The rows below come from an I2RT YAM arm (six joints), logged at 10 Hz.
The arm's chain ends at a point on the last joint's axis. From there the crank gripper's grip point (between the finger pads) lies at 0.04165 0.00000 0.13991 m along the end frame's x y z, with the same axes.
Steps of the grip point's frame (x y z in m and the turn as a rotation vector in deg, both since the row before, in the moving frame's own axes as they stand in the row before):
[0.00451, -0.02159, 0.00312, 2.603, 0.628, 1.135]
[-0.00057, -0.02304, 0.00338, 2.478, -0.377, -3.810]
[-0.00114, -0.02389, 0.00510, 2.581, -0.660, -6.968]
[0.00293, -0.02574, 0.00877, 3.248, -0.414, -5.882]
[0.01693, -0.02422, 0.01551, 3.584, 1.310, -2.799]
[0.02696, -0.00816, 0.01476, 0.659, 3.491, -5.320]
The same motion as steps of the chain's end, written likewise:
[0.00292, -0.01609, 0.00371, 2.603, 0.628, 1.135]
[0.00064, -0.01425, 0.00330, 2.478, -0.377, -3.810]
[0.00116, -0.01264, 0.00489, 2.581, -0.660, -6.968]
[0.00457, -0.01360, 0.00882, 3.248, -0.414, -5.882]
[0.01401, -0.01340, 0.01683, 3.584, 1.310, -2.799]
[0.01878, -0.00231, 0.01758, 0.659, 3.491, -5.320]

